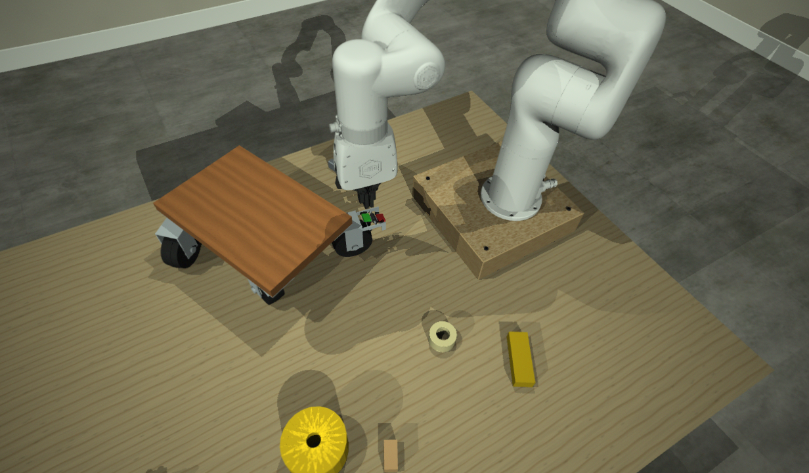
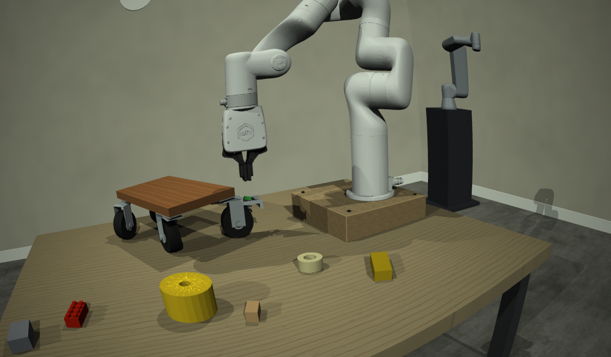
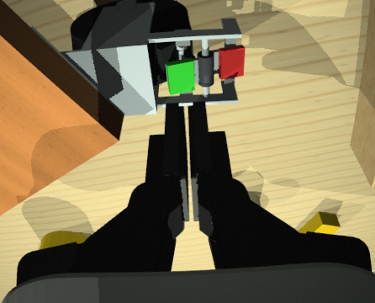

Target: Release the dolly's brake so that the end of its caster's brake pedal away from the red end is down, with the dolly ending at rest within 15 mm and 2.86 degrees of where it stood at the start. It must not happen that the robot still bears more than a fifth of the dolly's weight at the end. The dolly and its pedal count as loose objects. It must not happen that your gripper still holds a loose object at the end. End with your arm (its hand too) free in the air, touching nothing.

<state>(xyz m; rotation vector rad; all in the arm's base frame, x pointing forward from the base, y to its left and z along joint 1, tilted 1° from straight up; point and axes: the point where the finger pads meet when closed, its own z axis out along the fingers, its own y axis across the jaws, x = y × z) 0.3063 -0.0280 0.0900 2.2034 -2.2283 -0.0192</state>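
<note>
The brake pedal is 1 cm behind my hand and 7 cm below it. Round my hand: cream ring 6 cm behind, 24 cm to the left, 14 cm below; then grey bar 1 cm behind, 22 cm to the right, 14 cm below; then yellow bar 17 cm behind, 33 cm to the left, 14 cm below.
</note>
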